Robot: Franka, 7 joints.
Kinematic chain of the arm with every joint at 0, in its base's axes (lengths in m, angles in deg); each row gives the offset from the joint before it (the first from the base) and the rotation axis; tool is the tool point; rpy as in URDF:
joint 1: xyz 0 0 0.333 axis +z
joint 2: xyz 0 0 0 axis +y
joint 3: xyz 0 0 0.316 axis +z
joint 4: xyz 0.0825 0 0 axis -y
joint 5: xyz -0.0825 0 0.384 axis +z
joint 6: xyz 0 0 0 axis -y
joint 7: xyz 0.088 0 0 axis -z
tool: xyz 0 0 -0.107 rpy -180 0 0
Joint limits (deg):
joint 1: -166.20..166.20
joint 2: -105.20..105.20
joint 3: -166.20..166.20
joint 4: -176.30..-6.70
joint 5: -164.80..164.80
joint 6: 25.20..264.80
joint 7: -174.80..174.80
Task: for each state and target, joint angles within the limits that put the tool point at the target. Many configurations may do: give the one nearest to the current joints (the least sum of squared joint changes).
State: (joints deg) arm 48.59 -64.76 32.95 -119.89 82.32 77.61 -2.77
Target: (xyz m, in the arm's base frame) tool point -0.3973 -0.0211 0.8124
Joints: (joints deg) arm 62.71 -78.47 25.74 -102.56 86.90 77.99 -2.77
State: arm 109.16 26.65 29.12 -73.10 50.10 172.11 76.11
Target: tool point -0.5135 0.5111 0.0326
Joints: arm 119.83 71.14 25.38 -75.18 49.17 166.53 76.11
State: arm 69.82 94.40 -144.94 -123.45 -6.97 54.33 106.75
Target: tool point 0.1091 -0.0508 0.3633
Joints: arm 83.82 89.77 -120.33 -167.10 13.39 37.49 106.75
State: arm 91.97 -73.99 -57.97 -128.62 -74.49 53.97 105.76
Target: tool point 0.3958 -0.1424 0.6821
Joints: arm 86.83 -71.73 -38.20 -111.40 -80.18 58.83 105.76
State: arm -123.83 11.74 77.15 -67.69 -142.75 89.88 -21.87
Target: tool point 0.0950 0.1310 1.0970
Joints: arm -111.79 -18.09 72.73 -23.01 -147.59 63.58 -21.87
